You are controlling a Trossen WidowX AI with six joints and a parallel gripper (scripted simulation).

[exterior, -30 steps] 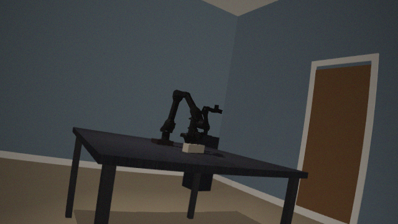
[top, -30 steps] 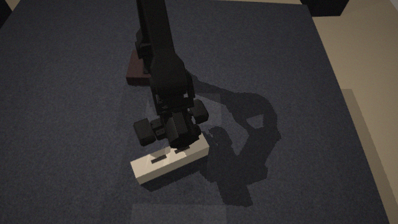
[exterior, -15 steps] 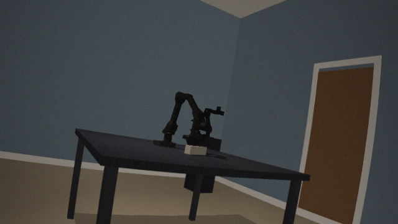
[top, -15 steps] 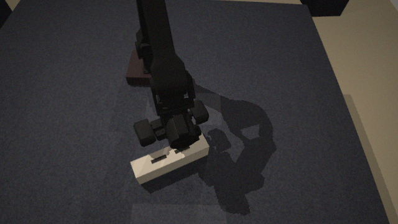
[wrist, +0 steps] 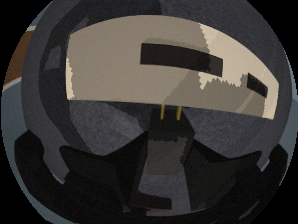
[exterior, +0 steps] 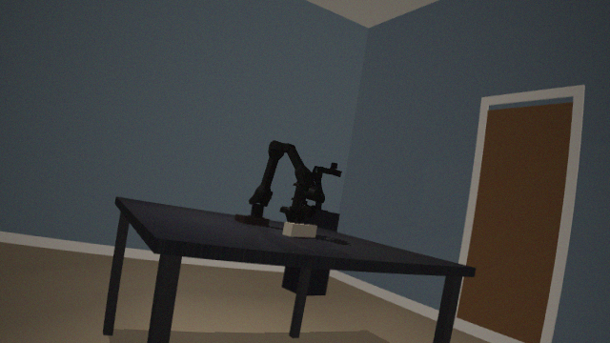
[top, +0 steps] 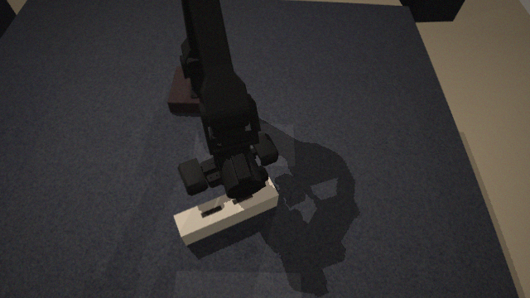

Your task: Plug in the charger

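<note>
Right now the two-prong charger is 2 cm ahead of my gripper tip, 1 cm to the left of it and 1 cm above it.
</note>
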